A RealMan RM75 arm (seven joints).
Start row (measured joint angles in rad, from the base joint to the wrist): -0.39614 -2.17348 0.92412 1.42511 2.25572 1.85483 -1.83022
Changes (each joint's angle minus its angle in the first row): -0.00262 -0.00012 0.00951 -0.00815 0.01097 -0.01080 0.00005; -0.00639 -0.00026 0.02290 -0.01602 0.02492 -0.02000 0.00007; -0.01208 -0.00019 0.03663 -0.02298 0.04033 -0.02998 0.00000; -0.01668 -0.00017 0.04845 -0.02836 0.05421 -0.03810 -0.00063; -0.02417 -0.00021 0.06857 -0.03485 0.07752 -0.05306 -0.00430; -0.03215 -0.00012 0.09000 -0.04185 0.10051 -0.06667 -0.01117; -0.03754 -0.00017 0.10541 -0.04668 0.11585 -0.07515 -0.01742; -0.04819 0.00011 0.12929 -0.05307 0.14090 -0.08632 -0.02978; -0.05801 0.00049 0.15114 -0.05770 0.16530 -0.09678 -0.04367; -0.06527 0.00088 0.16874 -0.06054 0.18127 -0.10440 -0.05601; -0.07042 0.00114 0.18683 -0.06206 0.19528 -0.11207 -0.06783; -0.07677 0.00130 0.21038 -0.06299 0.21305 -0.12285 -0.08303; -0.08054 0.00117 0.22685 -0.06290 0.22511 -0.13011 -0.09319; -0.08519 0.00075 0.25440 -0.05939 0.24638 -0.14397 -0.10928; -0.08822 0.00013 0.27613 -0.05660 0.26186 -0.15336 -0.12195; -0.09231 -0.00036 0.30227 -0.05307 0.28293 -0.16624 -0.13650; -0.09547 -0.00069 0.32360 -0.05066 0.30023 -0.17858 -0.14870; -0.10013 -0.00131 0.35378 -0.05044 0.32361 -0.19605 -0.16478; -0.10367 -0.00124 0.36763 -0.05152 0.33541 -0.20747 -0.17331; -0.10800 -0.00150 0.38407 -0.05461 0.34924 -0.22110 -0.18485; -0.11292 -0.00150 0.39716 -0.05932 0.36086 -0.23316 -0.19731; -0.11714 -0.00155 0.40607 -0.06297 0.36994 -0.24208 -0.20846
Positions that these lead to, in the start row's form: -0.39876 -2.17360 0.93363 1.41696 2.26669 1.84403 -1.83017; -0.40253 -2.17374 0.94702 1.40909 2.28064 1.83483 -1.83015; -0.40822 -2.17367 0.96075 1.40213 2.29605 1.82485 -1.83022; -0.41282 -2.17365 0.97257 1.39675 2.30993 1.81673 -1.83085; -0.42031 -2.17369 0.99269 1.39026 2.33324 1.80177 -1.83452; -0.42829 -2.17360 1.01412 1.38326 2.35623 1.78816 -1.84139; -0.43368 -2.17365 1.02953 1.37843 2.37157 1.77968 -1.84764; -0.44433 -2.17337 1.05341 1.37204 2.39662 1.76851 -1.86000; -0.45415 -2.17299 1.07526 1.36741 2.42102 1.75805 -1.87389; -0.46141 -2.17260 1.09286 1.36457 2.43699 1.75043 -1.88623; -0.46656 -2.17234 1.11095 1.36305 2.45100 1.74276 -1.89805; -0.47291 -2.17218 1.13450 1.36212 2.46877 1.73198 -1.91325; -0.47668 -2.17231 1.15097 1.36221 2.48083 1.72472 -1.92341; -0.48133 -2.17273 1.17852 1.36572 2.50210 1.71086 -1.93950; -0.48436 -2.17335 1.20025 1.36851 2.51758 1.70147 -1.95217; -0.48845 -2.17384 1.22639 1.37204 2.53865 1.68859 -1.96672; -0.49161 -2.17417 1.24772 1.37445 2.55595 1.67625 -1.97892; -0.49627 -2.17479 1.27790 1.37467 2.57933 1.65878 -1.99500; -0.49981 -2.17472 1.29175 1.37359 2.59113 1.64736 -2.00353; -0.50414 -2.17498 1.30819 1.37050 2.60496 1.63373 -2.01507; -0.50906 -2.17498 1.32128 1.36579 2.61658 1.62167 -2.02753; -0.51328 -2.17503 1.33019 1.36214 2.62566 1.61275 -2.03868
